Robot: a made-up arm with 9 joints. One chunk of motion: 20 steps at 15 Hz.
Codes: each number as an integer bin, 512 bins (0 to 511) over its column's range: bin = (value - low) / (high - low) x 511, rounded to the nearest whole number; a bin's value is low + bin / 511 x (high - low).
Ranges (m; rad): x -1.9..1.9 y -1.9..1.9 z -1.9..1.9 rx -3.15..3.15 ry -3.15..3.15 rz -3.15..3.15
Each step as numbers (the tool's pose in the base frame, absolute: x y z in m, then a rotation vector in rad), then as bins.
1 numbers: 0.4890 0.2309 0.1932 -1.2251 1.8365 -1.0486
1 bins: 321 287 281 156 404 170
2 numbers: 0.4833 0.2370 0.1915 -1.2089 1.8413 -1.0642
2 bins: 320 287 281 157 405 169
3 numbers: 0.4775 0.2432 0.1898 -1.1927 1.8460 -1.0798
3 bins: 320 288 281 159 405 168
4 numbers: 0.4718 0.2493 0.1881 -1.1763 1.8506 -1.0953
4 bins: 319 289 281 160 406 167
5 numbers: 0.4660 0.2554 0.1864 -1.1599 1.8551 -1.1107
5 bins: 318 290 281 161 406 165
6 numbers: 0.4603 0.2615 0.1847 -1.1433 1.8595 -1.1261
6 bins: 317 291 280 163 406 164
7 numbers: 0.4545 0.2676 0.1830 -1.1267 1.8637 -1.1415
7 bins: 317 291 280 164 407 163
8 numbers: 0.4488 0.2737 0.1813 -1.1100 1.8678 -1.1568
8 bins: 316 292 280 165 407 162
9 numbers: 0.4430 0.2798 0.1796 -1.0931 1.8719 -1.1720
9 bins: 315 293 280 167 407 160
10 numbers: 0.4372 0.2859 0.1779 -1.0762 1.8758 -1.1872
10 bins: 314 294 279 168 408 159
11 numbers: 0.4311 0.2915 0.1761 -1.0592 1.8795 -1.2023
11 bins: 313 295 279 170 408 158
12 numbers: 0.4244 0.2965 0.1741 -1.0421 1.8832 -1.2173
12 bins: 313 295 279 171 408 157
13 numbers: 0.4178 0.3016 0.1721 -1.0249 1.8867 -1.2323
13 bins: 312 296 279 172 409 156
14 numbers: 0.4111 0.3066 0.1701 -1.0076 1.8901 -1.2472
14 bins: 311 297 278 174 409 154
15 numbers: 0.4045 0.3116 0.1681 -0.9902 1.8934 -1.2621
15 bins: 310 297 278 175 409 153
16 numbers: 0.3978 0.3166 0.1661 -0.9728 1.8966 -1.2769
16 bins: 309 298 278 177 409 152
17 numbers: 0.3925 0.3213 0.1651 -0.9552 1.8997 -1.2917
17 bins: 308 299 278 178 410 151
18 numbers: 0.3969 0.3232 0.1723 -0.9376 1.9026 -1.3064
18 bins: 309 299 279 179 410 150
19 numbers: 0.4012 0.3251 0.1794 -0.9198 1.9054 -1.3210
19 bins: 309 299 280 181 410 148
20 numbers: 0.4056 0.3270 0.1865 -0.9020 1.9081 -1.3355
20 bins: 310 299 281 182 410 147
